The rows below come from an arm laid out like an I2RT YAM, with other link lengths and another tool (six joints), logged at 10 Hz.
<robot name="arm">
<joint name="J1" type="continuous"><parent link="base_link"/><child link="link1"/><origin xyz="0 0 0.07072"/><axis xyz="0 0 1"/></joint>
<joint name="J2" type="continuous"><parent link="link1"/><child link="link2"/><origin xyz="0.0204 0.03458 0.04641" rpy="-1.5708 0 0"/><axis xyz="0 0 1"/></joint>
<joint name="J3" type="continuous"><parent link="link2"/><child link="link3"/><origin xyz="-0.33 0 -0.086" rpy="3.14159 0 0"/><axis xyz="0 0 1"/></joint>
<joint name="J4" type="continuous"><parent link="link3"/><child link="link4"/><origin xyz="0.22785 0.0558 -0.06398"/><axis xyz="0 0 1"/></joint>
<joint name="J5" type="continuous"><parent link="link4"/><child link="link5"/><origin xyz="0.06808 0.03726 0.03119" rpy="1.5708 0 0"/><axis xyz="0 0 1"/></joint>
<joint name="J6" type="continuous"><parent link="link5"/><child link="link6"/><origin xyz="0.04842 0 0.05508" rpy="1.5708 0 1.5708"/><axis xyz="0 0 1"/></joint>
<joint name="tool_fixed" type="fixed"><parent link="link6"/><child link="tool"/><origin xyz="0.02 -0.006 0.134" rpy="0 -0.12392 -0.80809"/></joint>
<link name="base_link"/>
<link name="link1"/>
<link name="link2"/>
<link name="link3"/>
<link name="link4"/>
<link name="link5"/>
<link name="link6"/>
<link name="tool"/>
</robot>
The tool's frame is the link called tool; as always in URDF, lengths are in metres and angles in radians. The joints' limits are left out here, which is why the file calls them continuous.
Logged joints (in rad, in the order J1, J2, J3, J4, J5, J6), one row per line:
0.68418, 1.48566, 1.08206, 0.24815, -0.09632, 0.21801
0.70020, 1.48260, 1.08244, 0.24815, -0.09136, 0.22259
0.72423, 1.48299, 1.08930, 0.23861, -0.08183, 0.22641
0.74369, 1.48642, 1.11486, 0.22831, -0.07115, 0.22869
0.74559, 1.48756, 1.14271, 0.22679, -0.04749, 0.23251
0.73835, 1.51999, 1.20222, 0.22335, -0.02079, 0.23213
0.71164, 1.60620, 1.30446, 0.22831, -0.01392, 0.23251
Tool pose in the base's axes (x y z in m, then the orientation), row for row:
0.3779, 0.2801, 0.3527, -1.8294, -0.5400, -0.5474
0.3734, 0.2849, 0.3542, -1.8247, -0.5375, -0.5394
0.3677, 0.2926, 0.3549, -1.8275, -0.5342, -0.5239
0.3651, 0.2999, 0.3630, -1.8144, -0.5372, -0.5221
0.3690, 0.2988, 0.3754, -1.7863, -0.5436, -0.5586
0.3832, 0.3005, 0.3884, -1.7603, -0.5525, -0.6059
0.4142, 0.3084, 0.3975, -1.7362, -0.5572, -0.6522
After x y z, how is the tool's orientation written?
As angles about the fixed x, y, z axes (roll, pitch, yaw), in radians.
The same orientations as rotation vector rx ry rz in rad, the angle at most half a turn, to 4 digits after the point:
-1.8772, 0.1199, -0.8730
-1.8719, 0.1120, -0.8649
-1.8728, 0.1011, -0.8516
-1.8606, 0.0914, -0.8518
-1.8385, 0.1080, -0.8801
-1.8196, 0.1327, -0.9186
-1.8017, 0.1597, -0.9533

